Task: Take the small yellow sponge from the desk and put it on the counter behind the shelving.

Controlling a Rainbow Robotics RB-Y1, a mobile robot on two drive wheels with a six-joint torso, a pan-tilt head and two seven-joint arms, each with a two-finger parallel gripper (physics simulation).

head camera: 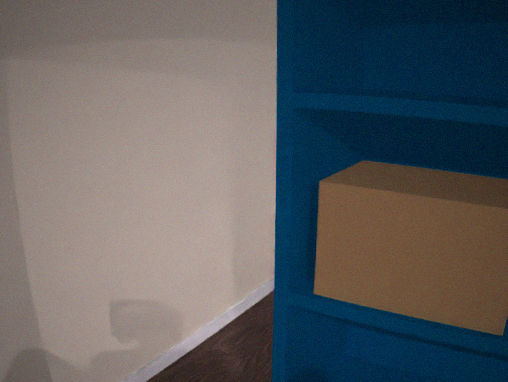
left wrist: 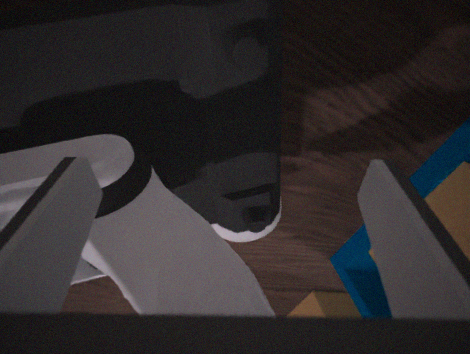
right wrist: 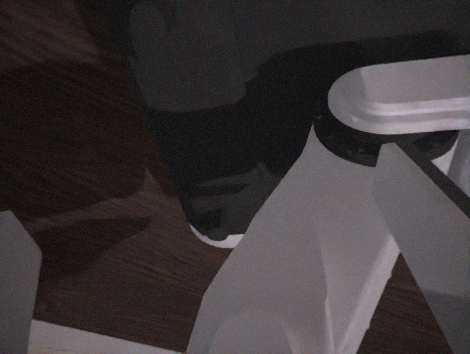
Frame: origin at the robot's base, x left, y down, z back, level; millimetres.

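Seen in the pictures: left gripper, between the fingertips: [left wrist: 228, 177]; right gripper, between the fingertips: [right wrist: 207, 198].
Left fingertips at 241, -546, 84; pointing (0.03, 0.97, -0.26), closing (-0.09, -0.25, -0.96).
A point is followed by its place in that frame, as x, y, z.
The yellow sponge, the desk and the counter do not show in these views. Blue shelving [head camera: 283, 200] @[-68, -1212, -845] [left wrist: 440, 159] @[-346, -33, -668] stands upright in the right half of the head camera view and shows at the right of the left wrist view. My left gripper [left wrist: 228, 177] @[241, -546, 84] is open, with nothing between its fingers; robot parts and dark wooden floor show beyond them. My right gripper [right wrist: 207, 198] @[-232, -542, 110] is open and empty too, above the robot's own base and the floor. Neither gripper shows in the head camera view.
A brown box [head camera: 410, 250] [left wrist: 452, 200] sits on a shelf. Another box [left wrist: 320, 306] @[-1063, -79, -311] shows low in the left wrist view. A pale wall [head camera: 150, 175] @[457, -1037, -1870] with a white skirting board [head camera: 200, 327] @[293, -96, -2124] [right wrist: 100, 337] @[1172, -12, -727] stands left of the shelving. Dark wooden floor [head camera: 235, 345] @[94, -1, -2084] lies between them.
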